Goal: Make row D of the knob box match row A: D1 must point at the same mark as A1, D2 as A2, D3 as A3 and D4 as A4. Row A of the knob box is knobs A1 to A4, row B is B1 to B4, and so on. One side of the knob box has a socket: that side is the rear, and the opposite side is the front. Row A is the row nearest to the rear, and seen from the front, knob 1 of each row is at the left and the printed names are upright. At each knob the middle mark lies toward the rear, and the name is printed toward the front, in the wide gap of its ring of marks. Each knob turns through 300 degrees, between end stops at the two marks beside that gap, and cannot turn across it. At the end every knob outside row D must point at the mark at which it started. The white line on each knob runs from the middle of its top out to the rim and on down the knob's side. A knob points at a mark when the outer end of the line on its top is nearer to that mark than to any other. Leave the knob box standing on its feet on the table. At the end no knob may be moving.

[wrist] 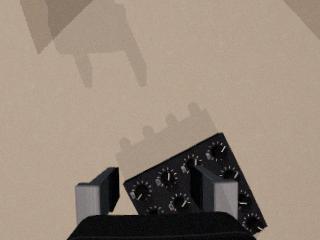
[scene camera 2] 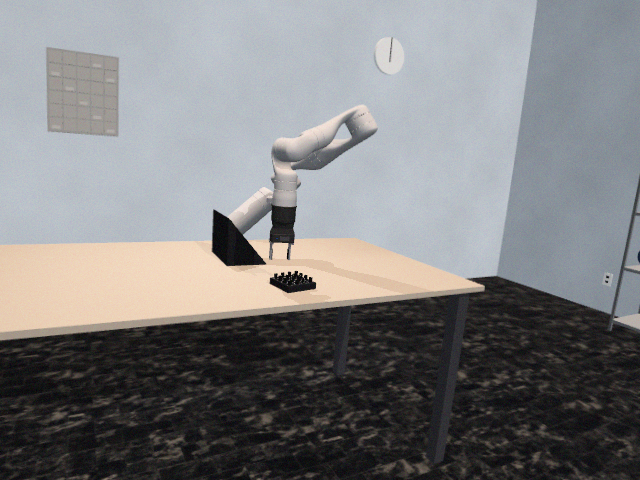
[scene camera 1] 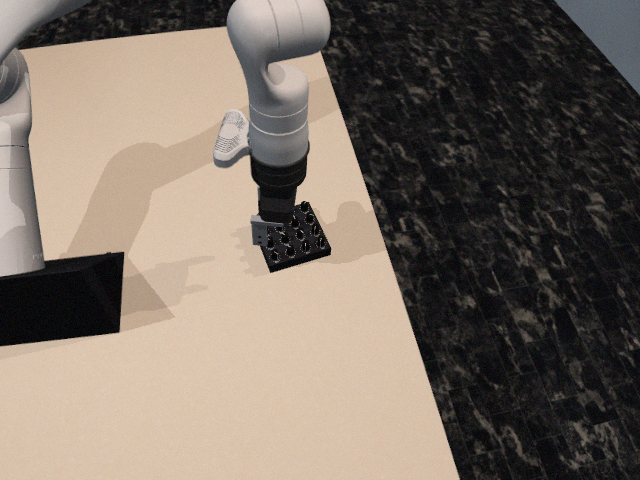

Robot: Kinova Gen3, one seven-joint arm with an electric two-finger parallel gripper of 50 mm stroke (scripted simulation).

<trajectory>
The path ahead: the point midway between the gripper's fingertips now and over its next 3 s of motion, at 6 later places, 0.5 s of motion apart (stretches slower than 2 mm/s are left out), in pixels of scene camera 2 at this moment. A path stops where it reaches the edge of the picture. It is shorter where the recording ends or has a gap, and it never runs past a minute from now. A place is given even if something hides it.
The gripper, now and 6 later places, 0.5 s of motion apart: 279,259; 278,258; 277,258; 276,260; 276,266; 275,270; 276,270
</trajectory>
